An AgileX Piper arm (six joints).
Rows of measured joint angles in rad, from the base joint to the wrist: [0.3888 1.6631 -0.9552 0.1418 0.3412 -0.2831]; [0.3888 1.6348 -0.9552 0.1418 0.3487 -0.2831]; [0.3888 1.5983 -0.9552 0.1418 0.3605 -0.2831]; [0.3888 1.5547 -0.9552 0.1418 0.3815 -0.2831]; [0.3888 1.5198 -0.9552 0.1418 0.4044 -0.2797]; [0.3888 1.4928 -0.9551 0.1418 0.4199 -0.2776]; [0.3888 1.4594 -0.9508 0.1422 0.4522 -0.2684]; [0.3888 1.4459 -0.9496 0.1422 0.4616 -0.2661]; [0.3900 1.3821 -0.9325 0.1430 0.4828 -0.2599]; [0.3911 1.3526 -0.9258 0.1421 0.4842 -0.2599]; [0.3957 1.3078 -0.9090 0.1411 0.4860 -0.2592]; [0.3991 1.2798 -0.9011 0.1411 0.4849 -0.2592]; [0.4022 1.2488 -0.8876 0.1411 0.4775 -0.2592]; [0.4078 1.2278 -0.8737 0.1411 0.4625 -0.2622]
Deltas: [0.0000 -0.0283 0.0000 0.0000 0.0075 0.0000]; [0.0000 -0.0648 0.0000 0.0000 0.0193 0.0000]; [0.0000 -0.1084 0.0000 0.0000 0.0403 0.0000]; [0.0000 -0.1433 0.0000 0.0000 0.0632 0.0034]; [0.0000 -0.1703 0.0001 0.0000 0.0787 0.0055]; [0.0000 -0.2037 0.0044 0.0004 0.1110 0.0147]; [0.0000 -0.2172 0.0056 0.0004 0.1204 0.0170]; [0.0012 -0.2810 0.0227 0.0012 0.1416 0.0232]; [0.0023 -0.3105 0.0294 0.0003 0.1430 0.0232]; [0.0069 -0.3553 0.0462 -0.0007 0.1448 0.0239]; [0.0103 -0.3833 0.0541 -0.0007 0.1437 0.0239]; [0.0134 -0.4143 0.0676 -0.0007 0.1363 0.0239]; [0.0190 -0.4353 0.0815 -0.0007 0.1213 0.0209]
